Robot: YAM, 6 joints.
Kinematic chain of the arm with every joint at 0, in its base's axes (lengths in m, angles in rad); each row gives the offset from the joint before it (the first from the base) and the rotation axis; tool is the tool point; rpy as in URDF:
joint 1: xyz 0 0 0.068 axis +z
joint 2: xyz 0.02 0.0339 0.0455 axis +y
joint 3: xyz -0.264 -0.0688 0 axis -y
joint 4: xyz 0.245 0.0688 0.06 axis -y
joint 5: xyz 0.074 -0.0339 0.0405 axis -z
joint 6: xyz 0.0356 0 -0.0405 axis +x
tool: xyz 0 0 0 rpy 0 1.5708 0
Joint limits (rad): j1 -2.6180..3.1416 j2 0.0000..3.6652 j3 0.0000..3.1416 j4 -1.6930..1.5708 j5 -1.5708..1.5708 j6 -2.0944..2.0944
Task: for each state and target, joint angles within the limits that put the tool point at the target. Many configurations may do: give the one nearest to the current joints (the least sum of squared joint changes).
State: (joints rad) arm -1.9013 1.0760 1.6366 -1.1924 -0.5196 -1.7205
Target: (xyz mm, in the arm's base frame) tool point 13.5 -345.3 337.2
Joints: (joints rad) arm -1.5835 1.6673 1.6325 -1.0086 -0.5269 -1.7205
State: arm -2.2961 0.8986 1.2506 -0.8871 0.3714 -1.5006
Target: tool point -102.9 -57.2 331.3
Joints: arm -2.5088 0.7222 0.9799 -1.0689 0.4265 -1.5006
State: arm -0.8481 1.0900 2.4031 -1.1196 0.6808 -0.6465
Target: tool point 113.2 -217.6 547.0
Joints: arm -0.9997 1.5126 2.2321 -1.0879 0.6801 -0.6465
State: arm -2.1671 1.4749 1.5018 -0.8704 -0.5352 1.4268
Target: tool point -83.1 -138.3 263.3
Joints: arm -2.2187 1.0715 0.9188 -1.2697 -0.5043 1.4268
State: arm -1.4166 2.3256 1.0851 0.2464 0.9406 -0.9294
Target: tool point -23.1 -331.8 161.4
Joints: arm -1.5478 1.7266 0.8394 0.1641 1.0418 -0.9294
